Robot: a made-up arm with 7 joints.
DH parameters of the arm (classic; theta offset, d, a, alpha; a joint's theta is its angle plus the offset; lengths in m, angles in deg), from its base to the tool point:
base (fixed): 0 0 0 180
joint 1: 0 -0.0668 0.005 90
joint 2: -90 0.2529 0.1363 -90
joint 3: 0 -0.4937 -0.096 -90
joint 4: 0 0.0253 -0.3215 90
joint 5: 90 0.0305 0.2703 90
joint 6: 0 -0.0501 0.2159 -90
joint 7: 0 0.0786 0.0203 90
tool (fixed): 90 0.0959 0 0
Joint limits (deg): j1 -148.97..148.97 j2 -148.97..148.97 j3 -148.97..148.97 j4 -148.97..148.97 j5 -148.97..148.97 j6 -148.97..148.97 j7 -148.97..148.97
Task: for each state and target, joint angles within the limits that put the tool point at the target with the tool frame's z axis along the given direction. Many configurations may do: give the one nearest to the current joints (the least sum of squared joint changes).
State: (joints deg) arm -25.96 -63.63 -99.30 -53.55 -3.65 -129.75 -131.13
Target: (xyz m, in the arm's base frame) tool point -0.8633 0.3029 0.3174 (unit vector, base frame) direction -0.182 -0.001 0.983
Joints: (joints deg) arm 7.43 -15.49 -122.16 -46.33 -24.25 -143.74 -128.98
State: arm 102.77 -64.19 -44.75 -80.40 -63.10 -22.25 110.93
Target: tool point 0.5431 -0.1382 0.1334 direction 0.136 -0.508 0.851
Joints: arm 147.88 -15.76 -31.17 -65.72 -114.85 -45.66 106.26
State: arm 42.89 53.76 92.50 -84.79 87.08 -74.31 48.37
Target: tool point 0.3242 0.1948 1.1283 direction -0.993 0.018 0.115
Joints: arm 39.40 87.88 91.02 -60.98 105.76 -121.49 46.73
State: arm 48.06 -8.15 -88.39 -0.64 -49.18 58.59 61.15
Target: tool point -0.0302 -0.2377 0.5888 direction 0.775 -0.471 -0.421
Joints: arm 47.69 42.38 -88.29 -17.99 -19.08 61.80 65.13
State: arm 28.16 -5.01 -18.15 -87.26 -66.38 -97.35 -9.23
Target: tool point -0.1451 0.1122 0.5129 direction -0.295 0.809 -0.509
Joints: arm -8.08 47.62 -7.20 -99.02 -67.45 -79.89 -19.02
